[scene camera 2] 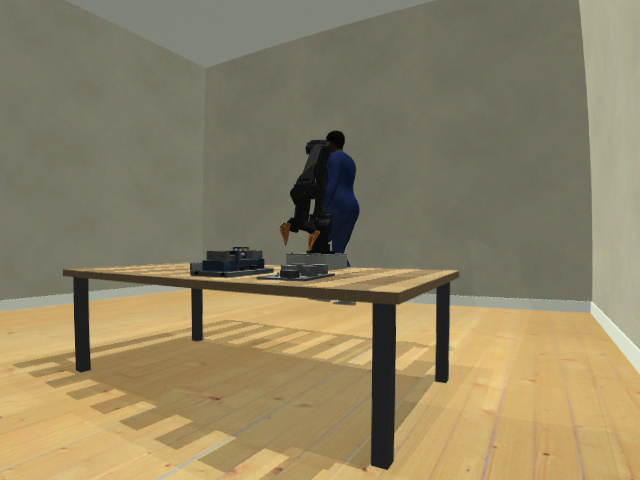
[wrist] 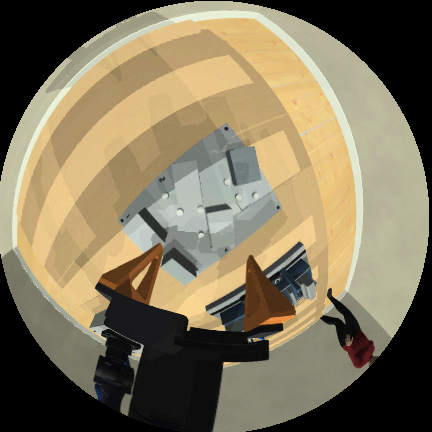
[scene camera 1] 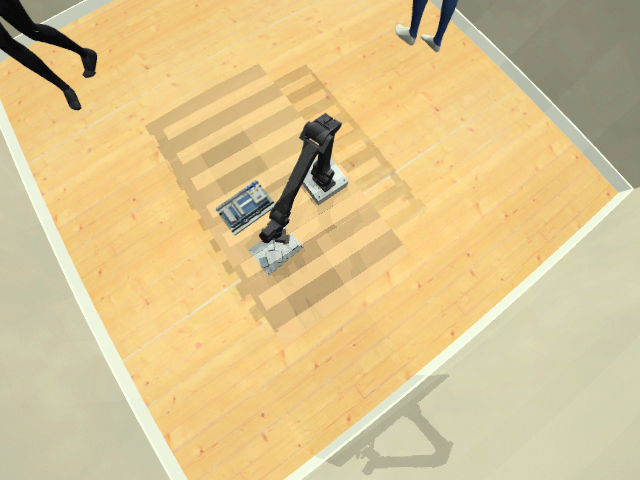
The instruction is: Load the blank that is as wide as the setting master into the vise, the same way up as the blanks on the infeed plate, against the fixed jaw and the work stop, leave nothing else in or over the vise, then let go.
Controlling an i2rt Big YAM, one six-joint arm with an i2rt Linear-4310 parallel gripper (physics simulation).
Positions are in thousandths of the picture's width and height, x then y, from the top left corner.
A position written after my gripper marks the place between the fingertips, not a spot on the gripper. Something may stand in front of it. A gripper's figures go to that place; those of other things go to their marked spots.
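A dark grey block (wrist: 564, 385) is 21 cm from the lens; my gripper (wrist: 471, 587) is 15 cm from the lens.
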